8 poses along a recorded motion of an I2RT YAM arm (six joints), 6.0 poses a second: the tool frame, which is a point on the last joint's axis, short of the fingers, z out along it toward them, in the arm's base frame.
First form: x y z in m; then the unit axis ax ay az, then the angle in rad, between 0 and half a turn.
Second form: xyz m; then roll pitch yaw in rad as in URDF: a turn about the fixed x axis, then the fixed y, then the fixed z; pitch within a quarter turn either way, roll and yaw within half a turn. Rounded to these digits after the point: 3 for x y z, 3 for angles.
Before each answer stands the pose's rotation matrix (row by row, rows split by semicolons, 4 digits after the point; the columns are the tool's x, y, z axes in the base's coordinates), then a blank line. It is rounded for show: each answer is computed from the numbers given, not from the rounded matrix.
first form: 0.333 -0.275 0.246 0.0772 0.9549 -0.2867 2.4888
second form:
-0.7837 0.3064 0.5403; -0.0419 0.8418 -0.5381; -0.6197 -0.4444 -0.6469

0.333 -0.275 0.246 -2.540 0.668 -3.088
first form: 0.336 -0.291 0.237 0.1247 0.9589 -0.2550 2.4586
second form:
-0.7481 0.3732 0.5487; 0.0514 0.8569 -0.5129; -0.6616 -0.3555 -0.6602

0.336 -0.291 0.237 -2.648 0.723 3.073
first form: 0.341 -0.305 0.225 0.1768 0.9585 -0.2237 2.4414
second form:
-0.7096 0.4432 0.5478; 0.1549 0.8565 -0.4923; -0.6874 -0.2645 -0.6764

0.341 -0.305 0.225 -2.769 0.758 2.927
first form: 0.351 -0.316 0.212 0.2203 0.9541 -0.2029 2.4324
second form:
-0.6735 0.5018 0.5427; 0.2376 0.8422 -0.4840; -0.6999 -0.1970 -0.6865

0.351 -0.316 0.212 -2.862 0.775 2.803
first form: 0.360 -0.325 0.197 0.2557 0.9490 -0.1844 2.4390
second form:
-0.6479 0.5470 0.5301; 0.3087 0.8248 -0.4738; -0.6964 -0.1433 -0.7032

0.360 -0.325 0.197 -2.941 0.770 2.697
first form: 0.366 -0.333 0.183 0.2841 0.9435 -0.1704 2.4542
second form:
-0.6298 0.5834 0.5129; 0.3671 0.8054 -0.4653; -0.6845 -0.1048 -0.7214

0.366 -0.333 0.183 -2.997 0.754 2.614
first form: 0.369 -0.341 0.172 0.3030 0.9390 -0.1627 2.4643
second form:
-0.6159 0.6082 0.5007; 0.4043 0.7895 -0.4617; -0.6762 -0.0819 -0.7322

0.369 -0.341 0.172 -3.030 0.743 2.561
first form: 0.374 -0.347 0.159 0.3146 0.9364 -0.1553 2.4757
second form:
-0.6096 0.6222 0.4912; 0.4303 0.7801 -0.4541; -0.6658 -0.0654 -0.7433

0.374 -0.347 0.159 -3.054 0.729 2.527
